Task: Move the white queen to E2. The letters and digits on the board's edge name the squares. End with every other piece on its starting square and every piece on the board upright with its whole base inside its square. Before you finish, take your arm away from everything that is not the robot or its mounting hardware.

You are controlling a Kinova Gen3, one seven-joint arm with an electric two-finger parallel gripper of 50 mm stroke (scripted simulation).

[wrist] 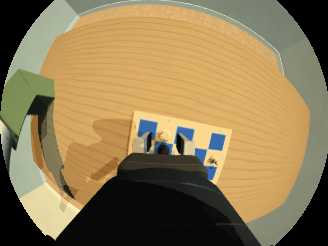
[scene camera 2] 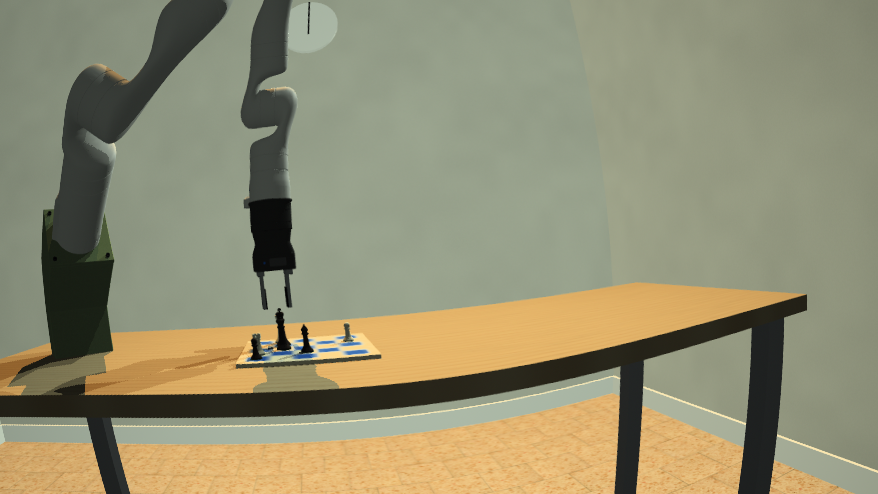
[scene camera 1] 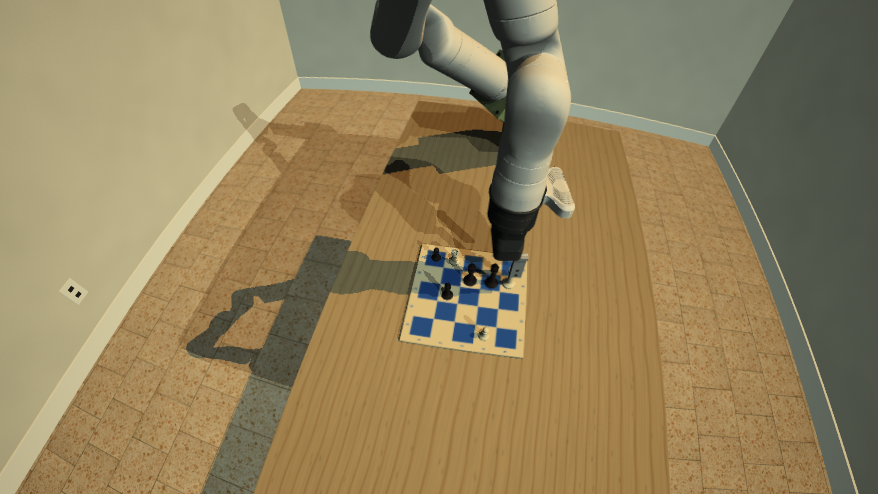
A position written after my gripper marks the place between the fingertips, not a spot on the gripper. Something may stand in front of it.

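Observation:
Scene camera 2 gives me a view of my gripper [scene camera 2: 277,308]. In the wrist view you'd see my gripper [wrist: 164,140] too, and scene camera 1 also shows my gripper [scene camera 1: 513,265].

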